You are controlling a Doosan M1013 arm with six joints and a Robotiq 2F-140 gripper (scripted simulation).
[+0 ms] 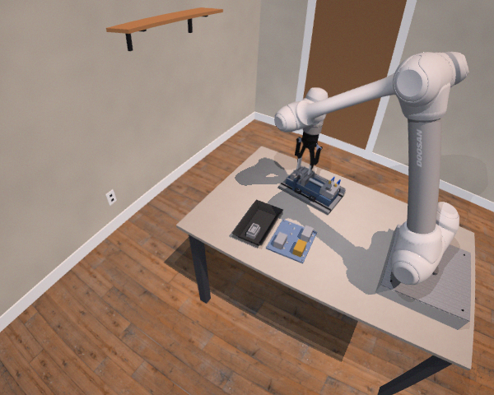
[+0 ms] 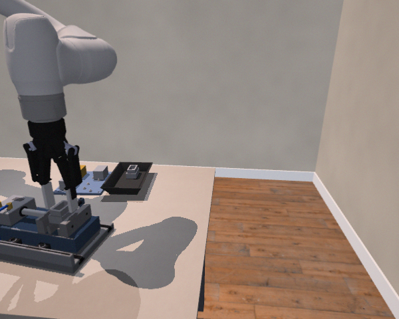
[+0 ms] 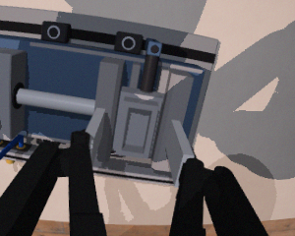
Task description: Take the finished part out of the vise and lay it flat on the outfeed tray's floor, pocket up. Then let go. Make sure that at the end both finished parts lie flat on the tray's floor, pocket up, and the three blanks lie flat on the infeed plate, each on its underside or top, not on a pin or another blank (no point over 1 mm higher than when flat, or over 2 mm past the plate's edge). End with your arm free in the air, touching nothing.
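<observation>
Right now the blue vise is 10 cm below my hand, 7 cm behind it and 1 cm to the left of it. Round my hand: blue fixture plate 35 cm to the left, 13 cm below, 13 cm behind; then yellow block 39 cm to the left, 18 cm behind, 11 cm below.
</observation>
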